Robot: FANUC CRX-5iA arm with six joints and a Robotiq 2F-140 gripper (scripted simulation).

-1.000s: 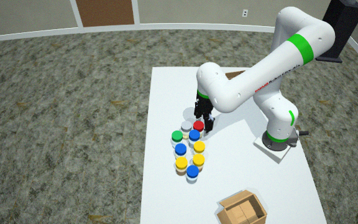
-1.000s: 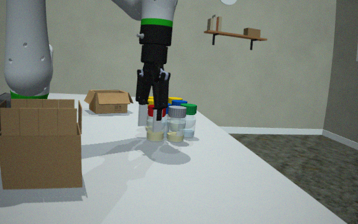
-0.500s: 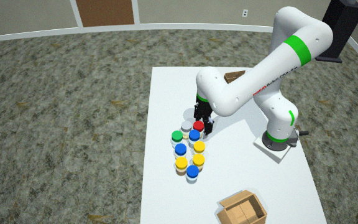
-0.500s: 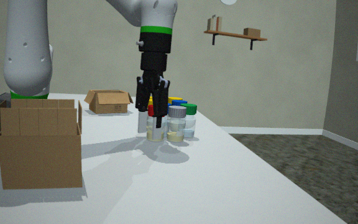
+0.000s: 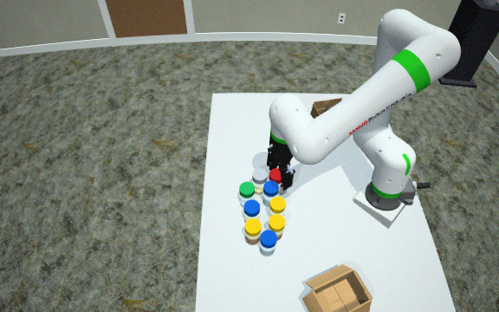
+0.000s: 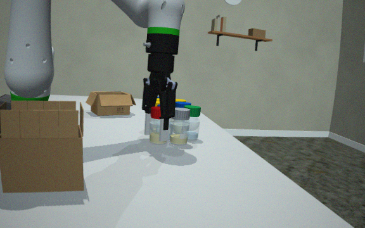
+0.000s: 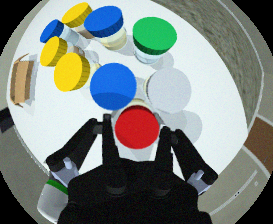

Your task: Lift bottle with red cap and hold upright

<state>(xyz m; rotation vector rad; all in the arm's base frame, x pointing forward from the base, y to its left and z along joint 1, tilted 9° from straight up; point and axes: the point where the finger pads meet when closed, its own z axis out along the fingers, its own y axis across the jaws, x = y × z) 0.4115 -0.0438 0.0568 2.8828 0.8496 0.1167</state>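
Now: hand 1 cm short of the red-capped bottle and 1 cm to the right of it. Round my hand: yellow-capped bottle: 1 cm ahead, 13 cm to the left; grey-capped bottle: 7 cm ahead, 1 cm to the left; green-capped bottle: 12 cm ahead, 7 cm to the left.
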